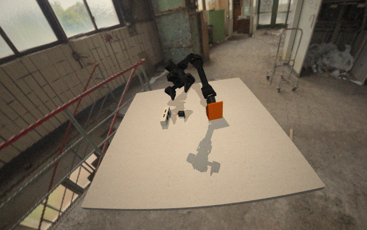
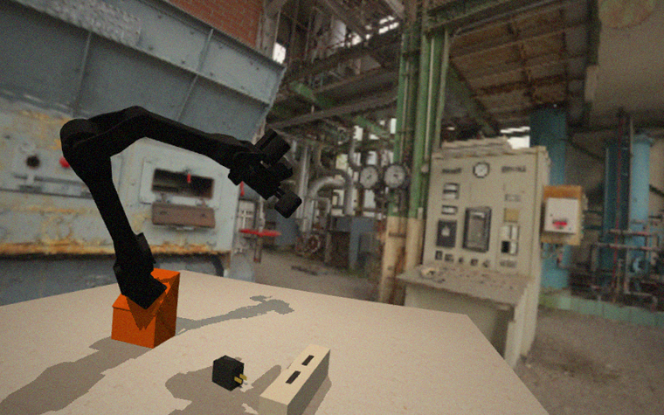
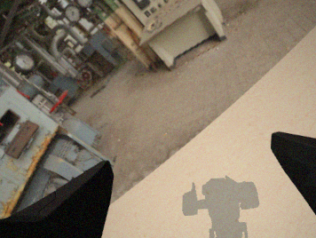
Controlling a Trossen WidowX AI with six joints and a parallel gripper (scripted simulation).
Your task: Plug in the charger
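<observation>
Right now my gripper tip is 340 mm above the two-prong charger, 290 mm to the left of it and 90 mm short of it.
</observation>
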